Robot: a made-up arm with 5 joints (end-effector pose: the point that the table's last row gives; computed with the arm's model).
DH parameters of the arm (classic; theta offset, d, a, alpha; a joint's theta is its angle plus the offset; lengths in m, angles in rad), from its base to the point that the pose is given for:
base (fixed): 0 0 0.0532 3.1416
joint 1: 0 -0.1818 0.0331 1.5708
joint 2: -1.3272 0 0.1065 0
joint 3: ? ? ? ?
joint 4: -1.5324 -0.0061 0 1.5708
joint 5: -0.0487 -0.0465 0 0
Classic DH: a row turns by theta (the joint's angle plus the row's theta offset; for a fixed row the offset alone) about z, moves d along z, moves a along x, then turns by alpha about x.
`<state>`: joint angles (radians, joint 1 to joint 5).
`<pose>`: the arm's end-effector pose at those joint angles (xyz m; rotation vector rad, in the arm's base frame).
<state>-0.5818 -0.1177 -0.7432 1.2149 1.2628</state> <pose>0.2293 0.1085 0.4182 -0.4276 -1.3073 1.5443</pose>
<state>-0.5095 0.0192 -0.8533 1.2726 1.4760</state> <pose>0.2513 0.1037 0.4086 -0.5801 -1.1742 1.6980</pose>
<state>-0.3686 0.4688 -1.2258 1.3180 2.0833</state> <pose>0.3104 0.0928 0.3716 -0.9427 -0.8570 2.1498</pose>
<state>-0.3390 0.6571 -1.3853 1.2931 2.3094</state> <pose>0.3296 0.0910 0.3532 -1.0844 -0.7579 2.3171</pose>
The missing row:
joint 3: 1.2888 0 0.1876 0
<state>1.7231 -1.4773 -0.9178 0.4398 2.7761</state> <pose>0.0817 0.2256 0.3821 2.2158 -1.7001 0.2617</pose>
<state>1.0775 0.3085 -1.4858 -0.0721 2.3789</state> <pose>0.1278 -0.1516 0.4925 -2.8433 0.3806 0.2726</pose>
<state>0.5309 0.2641 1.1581 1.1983 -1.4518</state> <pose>0.1186 -0.0455 0.0674 -0.5758 1.0932 -1.8135</pose>
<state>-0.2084 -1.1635 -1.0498 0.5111 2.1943</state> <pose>-0.1175 -0.0423 0.4382 2.5428 1.7478 0.1875</pose>
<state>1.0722 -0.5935 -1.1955 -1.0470 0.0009</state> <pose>0.0022 0.0808 0.4773 0.9555 1.6994 -0.7592</pose>
